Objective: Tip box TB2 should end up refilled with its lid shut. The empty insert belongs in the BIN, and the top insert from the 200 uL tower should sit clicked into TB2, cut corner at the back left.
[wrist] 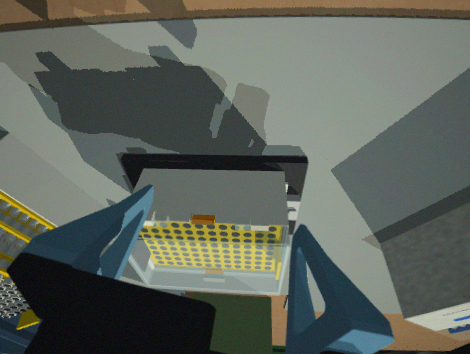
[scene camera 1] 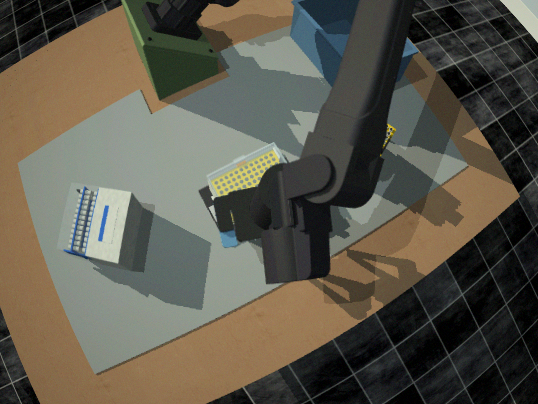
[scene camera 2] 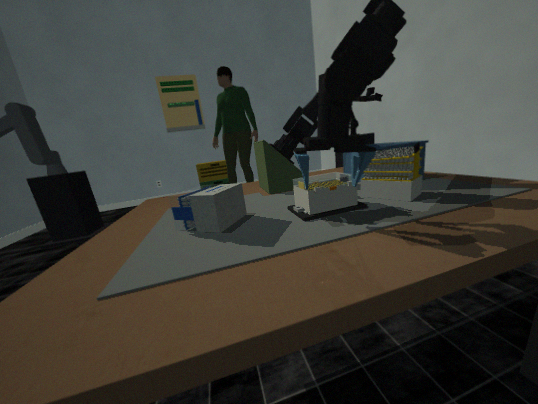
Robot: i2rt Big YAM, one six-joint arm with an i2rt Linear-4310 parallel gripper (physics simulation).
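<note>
Tip box TB2 [scene camera 2: 325, 201] [wrist: 215, 192] stands upright on a black base [scene camera 2: 303, 215] [wrist: 215, 159]. Its clear lid [scene camera 1: 241, 160] [wrist: 215, 283] stands open at the back. A yellow insert [scene camera 1: 245, 172] [scene camera 2: 325, 185] [wrist: 215, 247] sits in the box; its holes show no tips. My gripper [scene camera 2: 331, 186] [wrist: 226, 211] is open and empty, its blue fingers on either side of the box near rim height; contact cannot be told. The tower [scene camera 1: 390, 134] [scene camera 2: 392, 170] [wrist: 19, 220] with yellow inserts and tips stands beside the box, largely hidden by the arm in scene camera 1.
The blue bin [scene camera 1: 311, 31] [scene camera 2: 425, 151] stands behind the tower. A white box [scene camera 1: 111, 225] [scene camera 2: 220, 207] [wrist: 435, 260] with blue racks stands on the other side of TB2, on the grey mat [scene camera 1: 150, 150]. A green wedge block [scene camera 1: 182, 70] [scene camera 2: 271, 170] [wrist: 242, 322] is behind TB2.
</note>
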